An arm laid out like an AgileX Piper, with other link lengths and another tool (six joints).
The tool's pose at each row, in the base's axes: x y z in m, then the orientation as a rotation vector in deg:
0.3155 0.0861 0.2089 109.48 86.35 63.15
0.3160 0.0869 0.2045 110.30 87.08 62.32
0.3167 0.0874 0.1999 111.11 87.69 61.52
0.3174 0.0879 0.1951 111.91 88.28 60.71
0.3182 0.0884 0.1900 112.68 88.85 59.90
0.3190 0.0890 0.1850 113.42 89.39 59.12
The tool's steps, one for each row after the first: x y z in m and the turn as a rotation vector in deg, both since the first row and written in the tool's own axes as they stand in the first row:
-0.0005 -0.0033 0.0030 1.07 -0.22 0.04
-0.0014 -0.0066 0.0063 2.07 -0.47 0.13
-0.0023 -0.0100 0.0096 3.04 -0.73 0.22
-0.0033 -0.0136 0.0132 3.99 -0.99 0.30
-0.0042 -0.0171 0.0168 4.90 -1.24 0.38

